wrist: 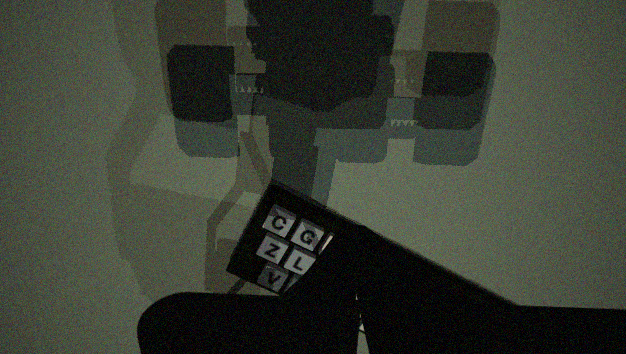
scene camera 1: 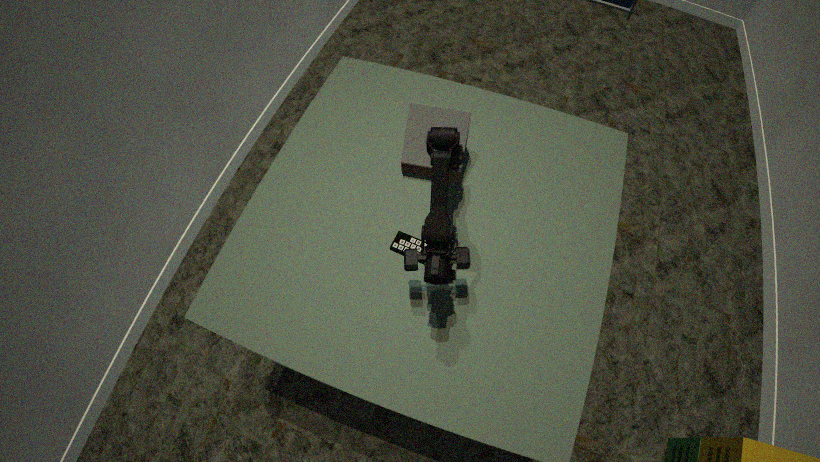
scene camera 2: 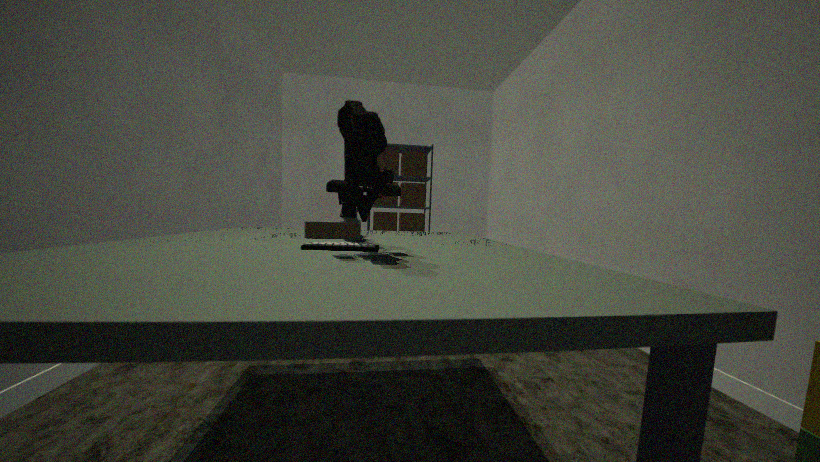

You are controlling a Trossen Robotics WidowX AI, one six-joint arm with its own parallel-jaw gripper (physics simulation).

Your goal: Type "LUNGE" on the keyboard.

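Places are measured from the arm's base along level axes (x left, y up, z ahead), in metres.
Where they show: gripper, fingertip midpoint: (wrist: 351, 236) (scene camera 2: 364, 221); arm's base at its link origin: (scene camera 2: 349, 212).
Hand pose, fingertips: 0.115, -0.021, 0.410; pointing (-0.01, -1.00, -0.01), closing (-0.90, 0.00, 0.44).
Things, the pixels of their centre, and the offset from my fingertips, as dx, dy, dz. Level surfaces: height alone.
- black keyboard at the middle of its body: (wrist: 381, 295) (scene camera 2: 341, 246) (scene camera 1: 422, 251) -0.071, -0.075, -0.067
- G key at the middle of its body: (wrist: 307, 234) -0.001, -0.070, -0.046
- L key at the middle of its body: (wrist: 299, 261) -0.006, -0.070, -0.066
- pale green table at its surface level: dy -0.084
The black keyboard (scene camera 1: 399, 243) (scene camera 2: 339, 247) (wrist: 262, 219) with white lettered keys lies flat and angled on the table, partly under the arm in the first scene view. In the wrist view its C, G, Z, L and V keys show, with the G key (wrist: 307, 236) and L key (wrist: 300, 262) left of my fingers; the U, N and E keys are hidden. My gripper (scene camera 2: 363, 219) (wrist: 351, 236) is shut and empty. It points down, with its tips above the keyboard and a gap below them in the second scene view. Its tips are hidden in the first scene view.
The pale green table (scene camera 1: 321, 172) (scene camera 2: 172, 286) bears the arm's shadows. A box-like block (scene camera 1: 422, 126) (scene camera 2: 328, 230) is at the arm's base. A shelf rack (scene camera 2: 430, 189) with brown boxes stands behind. A yellow and green object (scene camera 1: 774, 451) is beyond the table at the lower right.
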